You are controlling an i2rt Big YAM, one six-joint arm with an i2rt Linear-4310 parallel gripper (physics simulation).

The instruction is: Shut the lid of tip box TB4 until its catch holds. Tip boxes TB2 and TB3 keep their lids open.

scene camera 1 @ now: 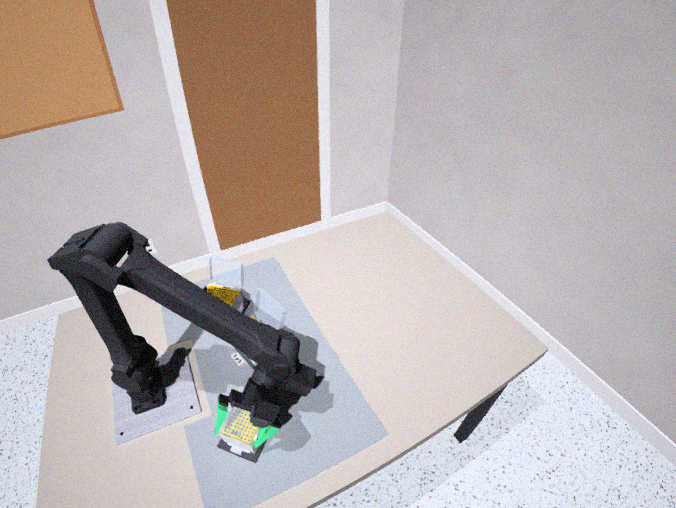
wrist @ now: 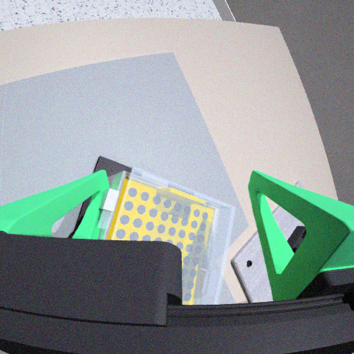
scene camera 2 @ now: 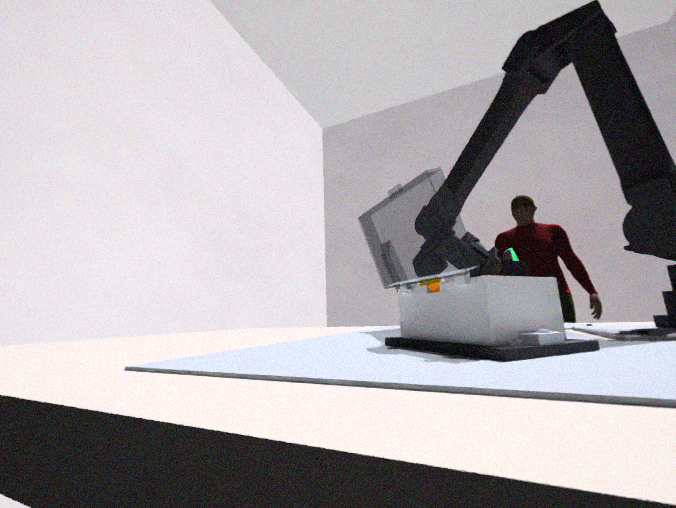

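Pixels of known places: gripper, between the fingertips: (scene camera 1: 235, 441); arm's base, origin of its link: (scene camera 1: 148, 391).
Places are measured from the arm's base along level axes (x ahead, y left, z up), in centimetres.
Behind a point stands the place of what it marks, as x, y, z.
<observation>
The front tip box, taken as TB4 (scene camera 1: 240, 424) {22.0, -22.9, 7.3} (wrist: 150, 215), has a yellow rack and a black base. In the wrist view its clear lid (wrist: 226, 225) overlaps the rack and reaches past its right side; its exact angle and whether the catch holds cannot be told. My gripper (scene camera 1: 237, 439) {19.8, -25.9, 6.8} (wrist: 178, 178) is open and empty above this box, green fingers spread to either side. A green finger shows in scene camera 2. Farther back, TB2 (scene camera 1: 222, 294) {28.4, 22.2, 5.2} has its clear lid (scene camera 1: 225, 269) {31.8, 27.8, 10.2} up. TB3's lid (scene camera 1: 271, 309) {39.9, 4.4, 10.3} is also up; the arm hides most of its body.
A white box body (scene camera 2: 442, 316) {29.4, 25.7, 2.6} on a black base (scene camera 2: 505, 352) {24.9, 30.9, 0.2} stands near scene camera 2, with a raised clear lid (scene camera 2: 401, 229) {32.0, 28.0, 10.5} above and left. The arm spans over the blue-grey mat (scene camera 1: 338, 404) {46.0, -24.9, -0.4}. The robot's base plate (scene camera 1: 174, 417) {6.0, -10.7, 0.0} lies left of the mat. A small tag (scene camera 1: 236, 358) {26.1, 0.5, -0.3} is unreadable.
</observation>
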